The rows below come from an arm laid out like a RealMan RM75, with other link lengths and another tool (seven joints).
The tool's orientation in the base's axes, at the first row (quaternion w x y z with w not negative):
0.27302 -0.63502 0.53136 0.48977
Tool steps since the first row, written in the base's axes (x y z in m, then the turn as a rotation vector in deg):
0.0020 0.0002 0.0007 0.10 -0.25 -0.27
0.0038 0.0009 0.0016 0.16 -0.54 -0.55
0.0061 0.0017 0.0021 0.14 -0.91 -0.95
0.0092 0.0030 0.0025 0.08 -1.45 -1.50
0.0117 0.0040 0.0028 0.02 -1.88 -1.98
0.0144 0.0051 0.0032 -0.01 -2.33 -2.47
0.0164 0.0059 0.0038 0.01 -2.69 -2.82
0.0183 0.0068 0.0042 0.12 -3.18 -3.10
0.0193 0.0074 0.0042 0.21 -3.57 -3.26
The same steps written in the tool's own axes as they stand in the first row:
-0.0008 -0.0018 -0.0008 0.34 -0.07 -0.15
-0.0020 -0.0036 -0.0011 0.71 -0.09 -0.32
-0.0029 -0.0059 -0.0013 1.23 -0.04 -0.48
-0.0039 -0.0091 -0.0014 1.96 0.08 -0.73
-0.0047 -0.0117 -0.0015 2.57 0.18 -0.90
-0.0056 -0.0145 -0.0015 3.20 0.25 -1.10
-0.0066 -0.0165 -0.0017 3.67 0.27 -1.29
-0.0074 -0.0185 -0.0017 4.12 0.26 -1.65
-0.0077 -0.0196 -0.0015 4.42 0.26 -1.96

